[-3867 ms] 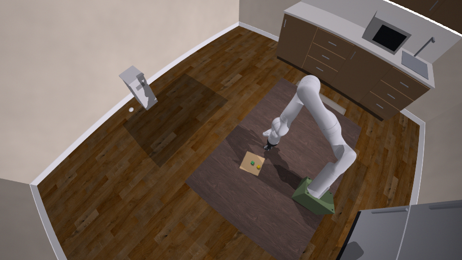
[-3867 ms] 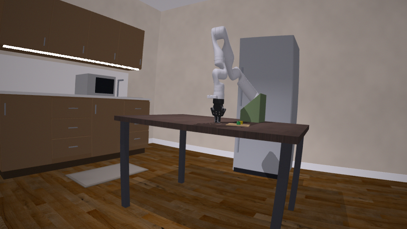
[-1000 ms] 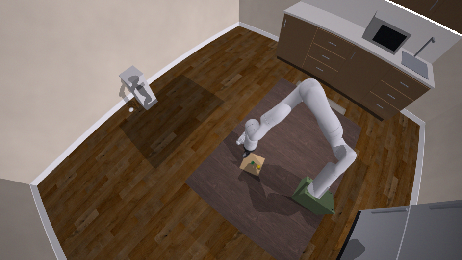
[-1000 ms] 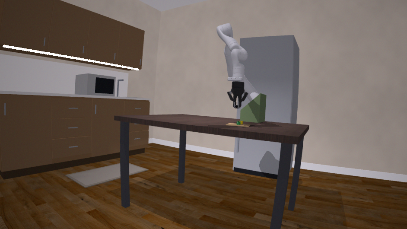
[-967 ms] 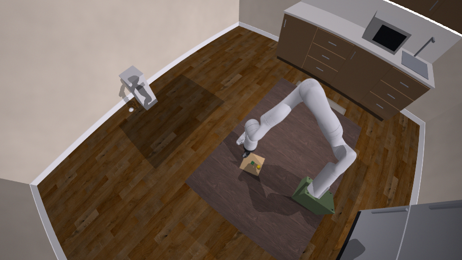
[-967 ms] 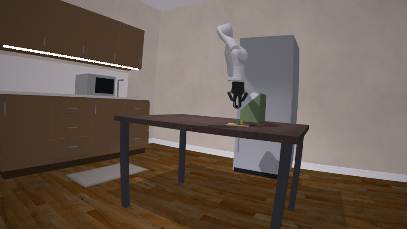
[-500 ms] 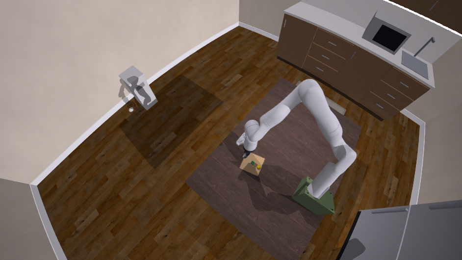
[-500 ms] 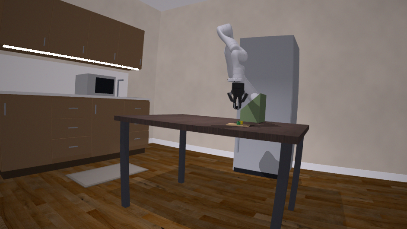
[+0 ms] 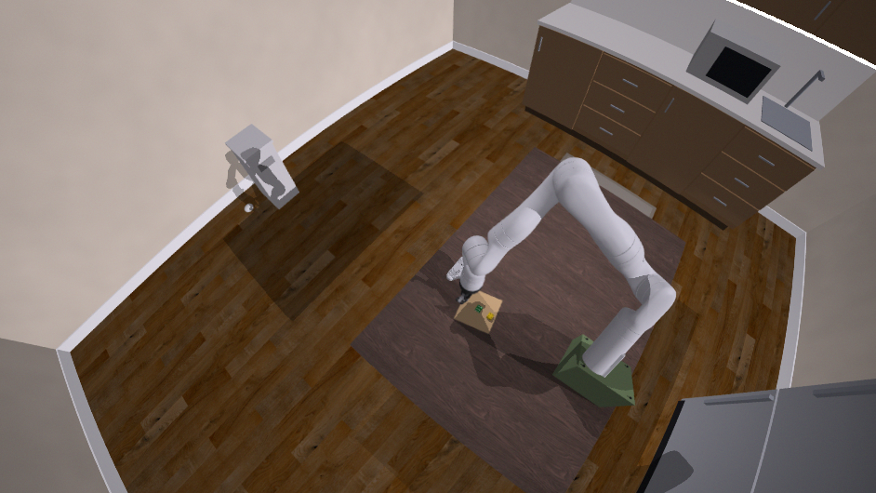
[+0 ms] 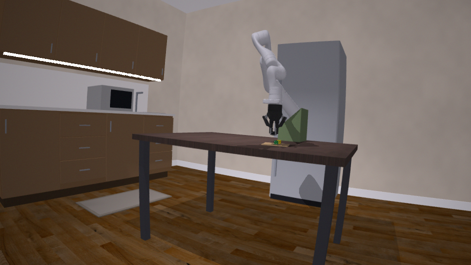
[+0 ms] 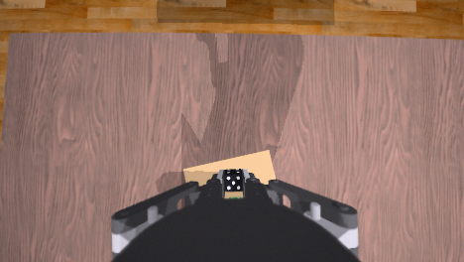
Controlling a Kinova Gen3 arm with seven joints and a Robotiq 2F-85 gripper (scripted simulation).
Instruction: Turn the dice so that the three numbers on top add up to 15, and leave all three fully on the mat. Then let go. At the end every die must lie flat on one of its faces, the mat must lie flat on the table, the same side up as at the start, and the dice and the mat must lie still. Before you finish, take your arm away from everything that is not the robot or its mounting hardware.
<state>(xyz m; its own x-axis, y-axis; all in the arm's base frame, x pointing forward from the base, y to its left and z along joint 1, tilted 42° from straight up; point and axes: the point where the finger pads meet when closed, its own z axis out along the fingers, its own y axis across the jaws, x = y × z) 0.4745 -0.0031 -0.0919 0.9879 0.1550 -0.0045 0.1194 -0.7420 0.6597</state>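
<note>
My gripper is now 6 cm past the green die, 6 cm above it and 1 cm to the left of it. Also, from my hand: black die: 1 cm below; yellow die: 11 cm behind, 6 cm below, 1 cm to the right; tan mat: 7 cm below, 6 cm behind, 1 cm to the right.
</note>
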